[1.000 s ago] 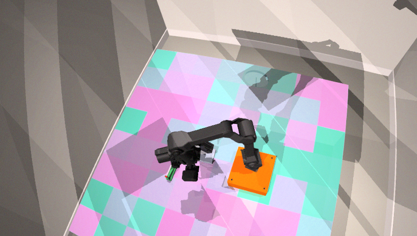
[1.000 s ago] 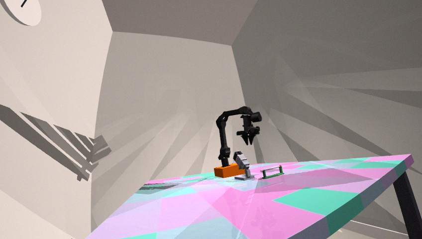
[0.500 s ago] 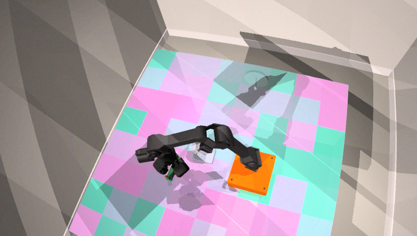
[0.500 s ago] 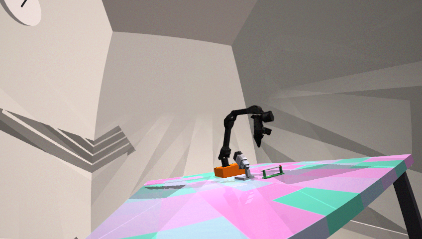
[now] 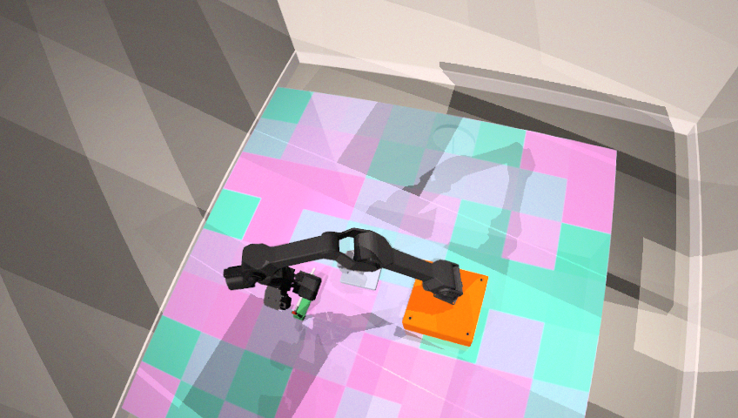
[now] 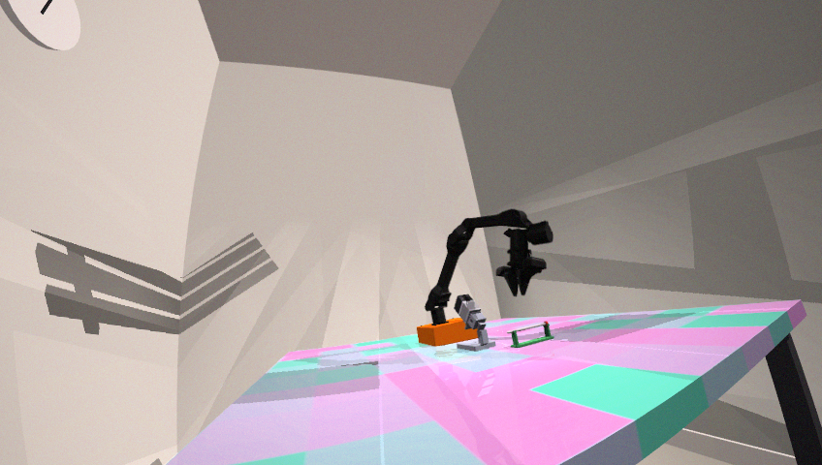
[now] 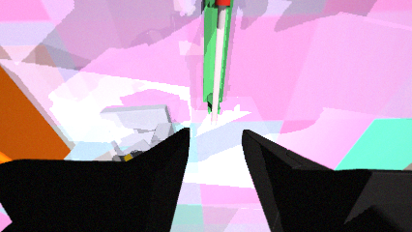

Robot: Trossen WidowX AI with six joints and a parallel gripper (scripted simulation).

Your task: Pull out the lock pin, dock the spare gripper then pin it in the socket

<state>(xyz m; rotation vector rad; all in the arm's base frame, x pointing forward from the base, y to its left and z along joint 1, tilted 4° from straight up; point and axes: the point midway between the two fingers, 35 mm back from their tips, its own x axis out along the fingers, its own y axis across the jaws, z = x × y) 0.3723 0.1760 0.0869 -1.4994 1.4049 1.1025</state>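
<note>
Right now the green rack is 10 mm to the left of my gripper tip and 120 mm below it. Also, from my gripper tip: grey mount 90 mm behind, 120 mm to the right, 90 mm below; then spare gripper 120 mm behind, 120 mm to the right, 30 mm below.
</note>
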